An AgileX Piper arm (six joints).
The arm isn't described. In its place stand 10 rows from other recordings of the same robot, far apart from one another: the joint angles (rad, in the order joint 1, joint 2, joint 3, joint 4, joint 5, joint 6), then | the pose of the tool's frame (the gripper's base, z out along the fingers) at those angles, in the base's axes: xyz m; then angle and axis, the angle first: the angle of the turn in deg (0 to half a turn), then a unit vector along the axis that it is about.
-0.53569 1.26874 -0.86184 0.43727 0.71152 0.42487 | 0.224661 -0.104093 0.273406 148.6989 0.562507 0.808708 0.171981
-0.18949 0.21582 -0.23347 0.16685 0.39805 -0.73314 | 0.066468 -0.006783 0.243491 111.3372 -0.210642 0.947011 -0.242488
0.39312 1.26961 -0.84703 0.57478 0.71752 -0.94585 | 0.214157 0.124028 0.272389 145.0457 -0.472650 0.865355 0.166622
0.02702 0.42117 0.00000 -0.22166 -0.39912 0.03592 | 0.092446 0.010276 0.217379 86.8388 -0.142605 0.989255 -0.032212
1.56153 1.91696 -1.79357 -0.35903 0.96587 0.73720 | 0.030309 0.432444 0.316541 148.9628 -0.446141 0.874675 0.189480
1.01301 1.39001 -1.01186 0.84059 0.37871 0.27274 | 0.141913 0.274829 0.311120 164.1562 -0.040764 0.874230 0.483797
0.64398 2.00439 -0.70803 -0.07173 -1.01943 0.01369 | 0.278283 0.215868 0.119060 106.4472 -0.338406 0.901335 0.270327
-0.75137 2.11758 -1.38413 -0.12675 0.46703 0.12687 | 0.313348 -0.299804 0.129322 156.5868 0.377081 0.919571 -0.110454
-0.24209 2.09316 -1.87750 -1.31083 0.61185 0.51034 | 0.471390 -0.168432 0.315288 134.5011 -0.028974 0.857213 -0.514146
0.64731 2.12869 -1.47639 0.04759 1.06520 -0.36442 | 0.317152 0.244505 0.135666 176.2952 0.473843 -0.880463 -0.016076
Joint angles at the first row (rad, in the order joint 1, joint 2, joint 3, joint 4, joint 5, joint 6):
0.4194 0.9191 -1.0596 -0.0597 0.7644 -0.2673
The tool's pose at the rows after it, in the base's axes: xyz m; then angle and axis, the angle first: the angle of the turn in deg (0 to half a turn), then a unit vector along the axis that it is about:
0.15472 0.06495 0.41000 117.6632 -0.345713 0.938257 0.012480
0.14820 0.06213 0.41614 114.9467 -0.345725 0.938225 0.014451
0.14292 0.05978 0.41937 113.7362 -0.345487 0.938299 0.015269
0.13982 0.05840 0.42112 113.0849 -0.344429 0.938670 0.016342
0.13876 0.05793 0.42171 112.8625 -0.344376 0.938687 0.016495
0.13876 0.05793 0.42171 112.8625 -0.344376 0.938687 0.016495
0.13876 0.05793 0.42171 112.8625 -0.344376 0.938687 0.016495
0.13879 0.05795 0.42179 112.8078 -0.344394 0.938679 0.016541
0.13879 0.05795 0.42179 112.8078 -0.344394 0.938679 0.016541
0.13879 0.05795 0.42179 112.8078 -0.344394 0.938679 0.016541
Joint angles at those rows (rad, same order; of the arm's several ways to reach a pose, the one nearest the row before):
0.4194 0.8840 -1.0596 -0.0597 0.7467 -0.2673
0.4194 0.8567 -1.0596 -0.0597 0.7264 -0.2673
0.4194 0.8369 -1.0596 -0.0597 0.7250 -0.2674
0.4194 0.8255 -1.0596 -0.0597 0.7250 -0.2654
0.4195 0.8216 -1.0596 -0.0597 0.7250 -0.2653
0.4195 0.8216 -1.0596 -0.0597 0.7250 -0.2653
0.4195 0.8216 -1.0596 -0.0597 0.7250 -0.2653
0.4195 0.8216 -1.0596 -0.0598 0.7241 -0.2653
0.4195 0.8216 -1.0596 -0.0598 0.7241 -0.2653
0.4195 0.8216 -1.0596 -0.0598 0.7241 -0.2653

